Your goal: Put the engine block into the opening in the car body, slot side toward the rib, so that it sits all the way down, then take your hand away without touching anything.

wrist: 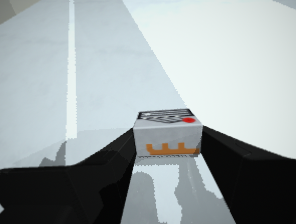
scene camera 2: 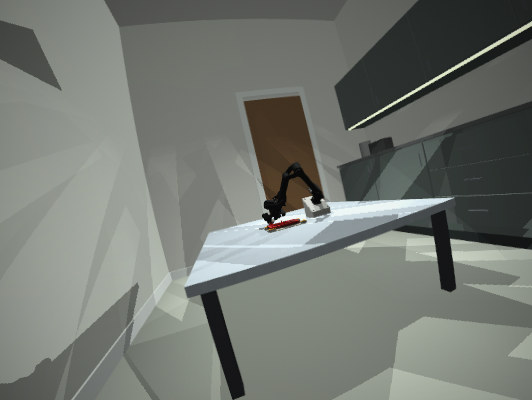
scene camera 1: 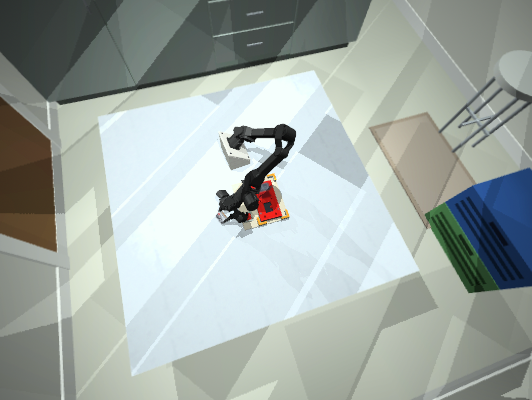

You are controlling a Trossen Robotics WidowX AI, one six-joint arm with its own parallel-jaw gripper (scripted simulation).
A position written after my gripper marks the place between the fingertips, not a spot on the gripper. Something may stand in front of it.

Observation:
In view: my gripper (wrist: pixel 165 129) and an engine block (wrist: pixel 174 133).

